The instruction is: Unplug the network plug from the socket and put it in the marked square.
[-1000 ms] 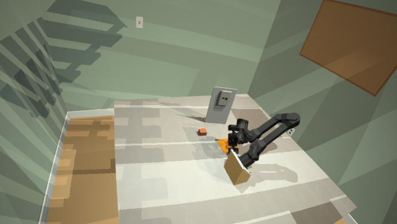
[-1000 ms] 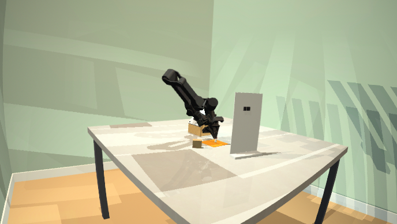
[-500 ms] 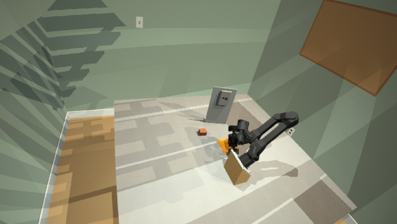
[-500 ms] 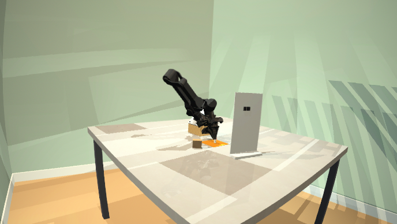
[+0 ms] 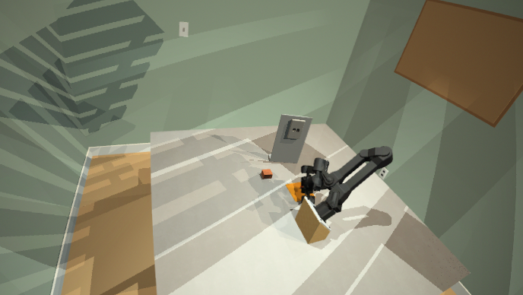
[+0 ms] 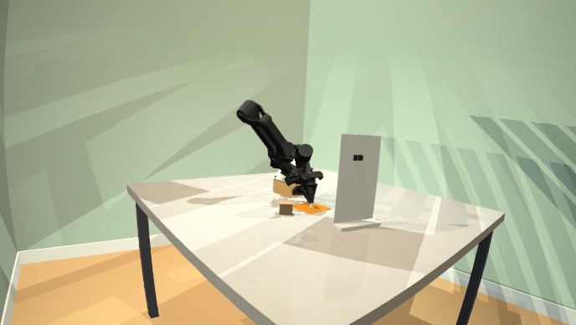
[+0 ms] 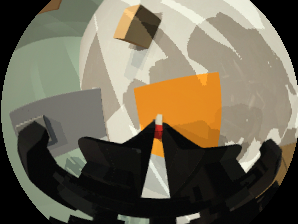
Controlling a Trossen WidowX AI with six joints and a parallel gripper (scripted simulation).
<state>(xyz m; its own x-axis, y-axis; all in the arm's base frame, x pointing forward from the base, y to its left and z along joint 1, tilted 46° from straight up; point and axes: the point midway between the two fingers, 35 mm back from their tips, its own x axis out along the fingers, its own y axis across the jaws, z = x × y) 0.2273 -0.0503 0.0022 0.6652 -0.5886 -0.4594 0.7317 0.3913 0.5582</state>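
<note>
Right now the orange marked square is 2 cm below my gripper tip, 1 cm to the left of it and 1 cm behind it. Also, from my gripper tip: grey upright panel 23 cm ahead, 12 cm above, 2 cm to the left; then red network plug right at my gripper tip.
</note>
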